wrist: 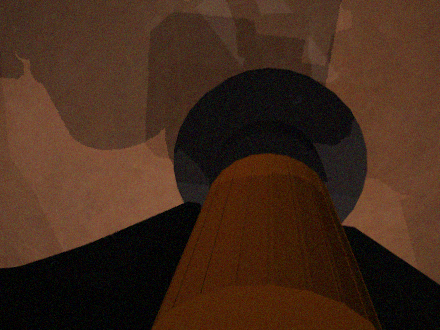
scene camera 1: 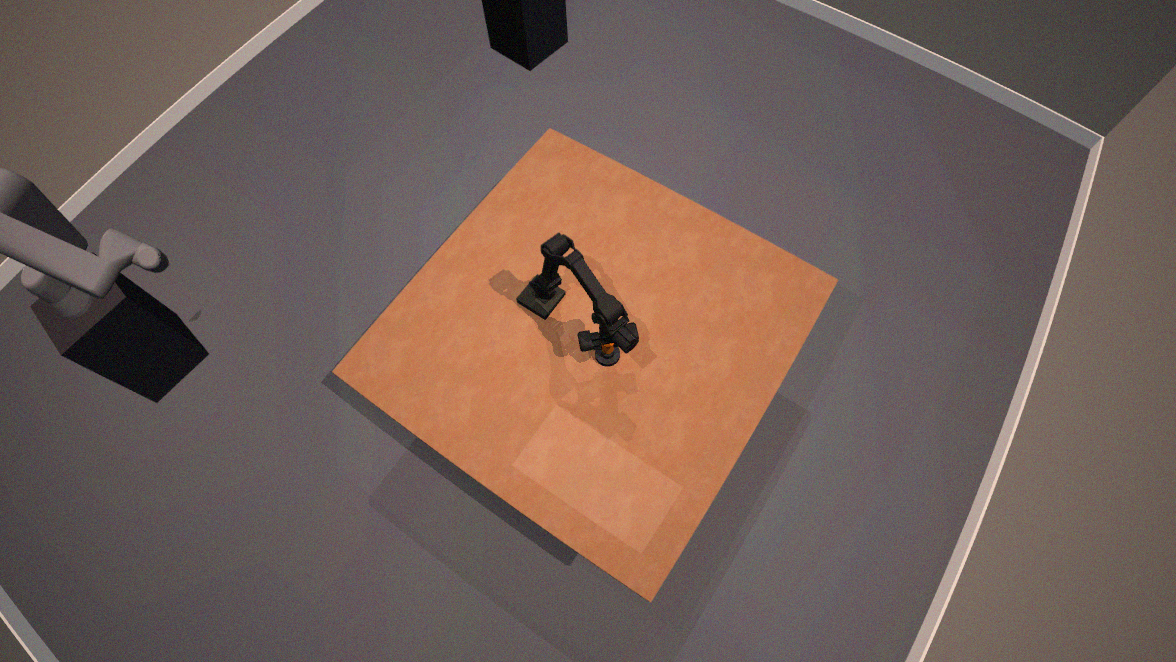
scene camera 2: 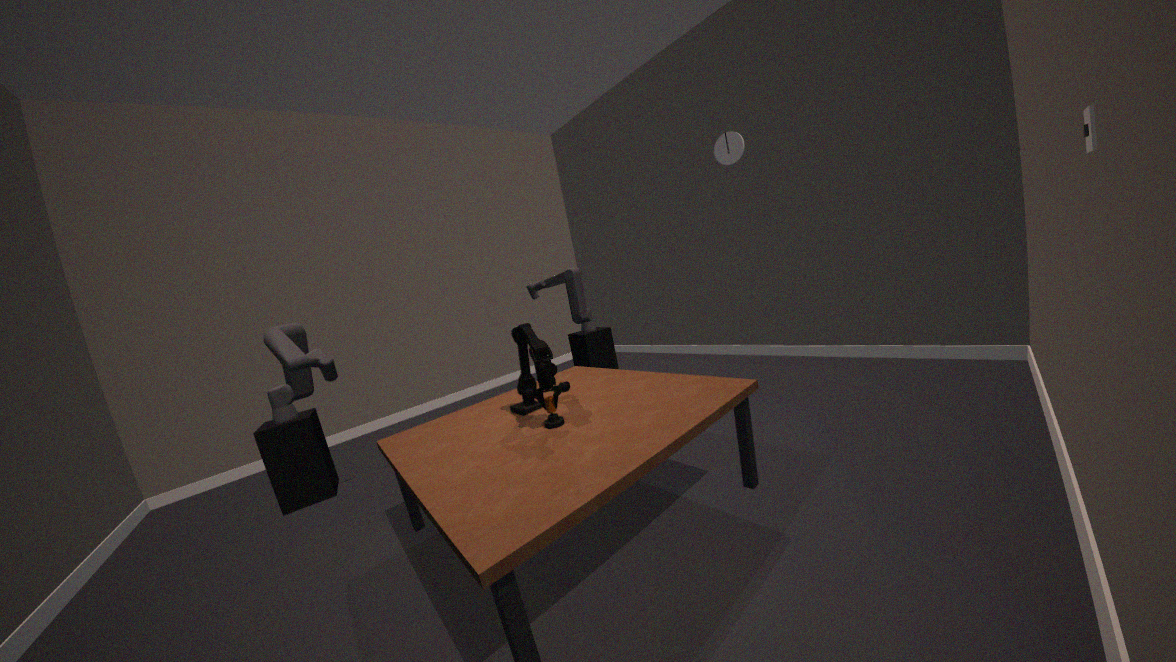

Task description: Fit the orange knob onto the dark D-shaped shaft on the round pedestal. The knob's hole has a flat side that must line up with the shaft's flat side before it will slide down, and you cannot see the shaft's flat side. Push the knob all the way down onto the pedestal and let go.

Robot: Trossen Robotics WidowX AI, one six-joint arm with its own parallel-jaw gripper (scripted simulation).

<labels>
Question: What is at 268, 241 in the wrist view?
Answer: An orange knob.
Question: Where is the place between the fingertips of the gripper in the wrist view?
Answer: At 267, 228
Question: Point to a pedestal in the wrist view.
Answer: At 268, 110
</labels>
